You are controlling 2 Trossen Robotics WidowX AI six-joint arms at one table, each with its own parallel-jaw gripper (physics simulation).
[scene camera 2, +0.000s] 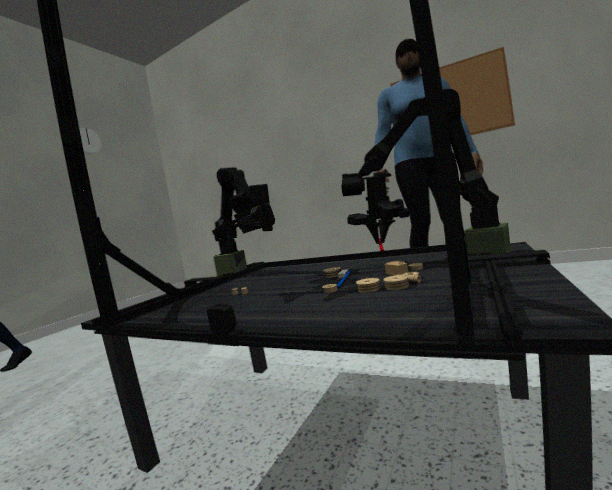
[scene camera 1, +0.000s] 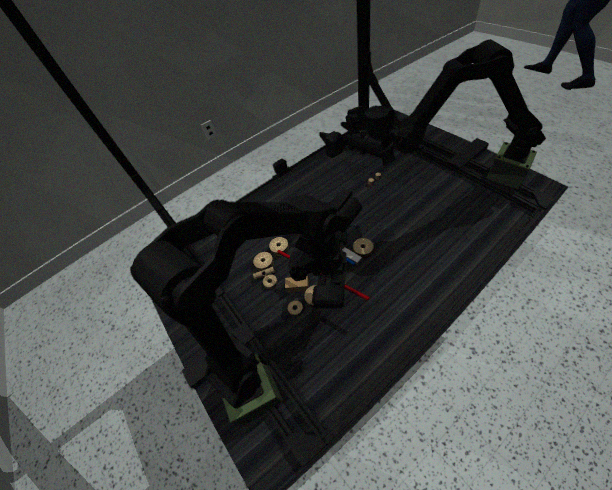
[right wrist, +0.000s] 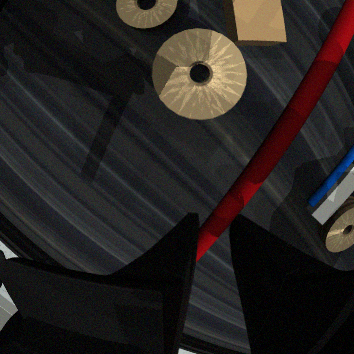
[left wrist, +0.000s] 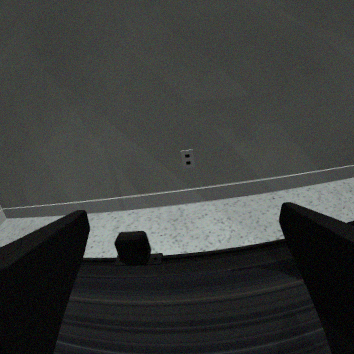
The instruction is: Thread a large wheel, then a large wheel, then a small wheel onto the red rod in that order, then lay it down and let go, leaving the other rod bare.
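Pixels of known places: left gripper, fingertip midpoint: (scene camera 2: pixel 225 228) (scene camera 1: pixel 330 128) (left wrist: pixel 185 217); right gripper, fingertip midpoint: (scene camera 1: pixel 337 283) (right wrist: pixel 213 222); left arm's base, origin of the base link: (scene camera 2: pixel 228 253) (scene camera 1: pixel 516 154); right arm's base, origin of the base link: (scene camera 2: pixel 486 226) (scene camera 1: pixel 244 386).
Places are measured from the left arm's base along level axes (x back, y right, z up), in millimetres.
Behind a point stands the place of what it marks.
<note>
The red rod (scene camera 1: pixel 357 291) @[x -653, y 165, z -15 mm] (scene camera 2: pixel 381 246) @[x -666, y 345, z -17 mm] (right wrist: pixel 280 135) @[x -663, y 264, z -16 mm] is held slanted above the table, no wheel on its visible stretches. My right gripper (scene camera 2: pixel 379 238) @[x -658, y 217, z -23 mm] (right wrist: pixel 213 222) @[x -658, y 217, z -23 mm] is shut on it near one end. My left gripper (left wrist: pixel 185 217) @[x -291, y 488, z 105 mm] is open and empty, far from the wheels. Large wheels (scene camera 1: pixel 258 263) @[x -709, y 464, z -81 mm] (scene camera 1: pixel 283 248) @[x -629, y 436, z -81 mm] (scene camera 1: pixel 368 250) @[x -503, y 225, z -80 mm] lie flat; a thick large wheel (scene camera 1: pixel 308 295) @[x -706, y 281, z -81 mm] (right wrist: pixel 175 90) @[x -701, y 250, z -81 mm] is partly hidden by the right gripper in scene camera 1. Small wheels (scene camera 1: pixel 290 309) @[x -761, y 297, z -88 mm] (scene camera 1: pixel 265 282) @[x -741, y 407, z -88 mm] (scene camera 2: pixel 329 288) @[x -528, y 454, z -91 mm] lie flat. The blue rod (scene camera 2: pixel 344 279) @[x -551, y 350, z -95 mm] (right wrist: pixel 332 176) @[x -555, y 271, z -94 mm] lies bare beside a grey-white block (right wrist: pixel 332 202) @[x -537, y 254, z -89 mm].
A wooden block (scene camera 1: pixel 296 283) @[x -699, y 325, z -71 mm] (right wrist: pixel 260 20) @[x -685, y 314, z -71 mm] and a wooden cylinder (scene camera 1: pixel 257 275) @[x -739, y 440, z -84 mm] lie among the wheels. Two small wooden pegs (scene camera 1: pixel 370 181) @[x -252, y 368, z -85 mm] (scene camera 1: pixel 378 175) @[x -213, y 359, z -84 mm] lie apart, nearer the left arm. A black block (scene camera 2: pixel 220 319) @[x -363, y 699, z -69 mm] (left wrist: pixel 133 247) @[x -354, y 672, z -60 mm] sits at the table edge. Upright posts (scene camera 1: pixel 363 51) @[x 51, y 578, z 196 mm] (scene camera 2: pixel 449 204) @[x -776, y 782, z 82 mm] stand along one side.
</note>
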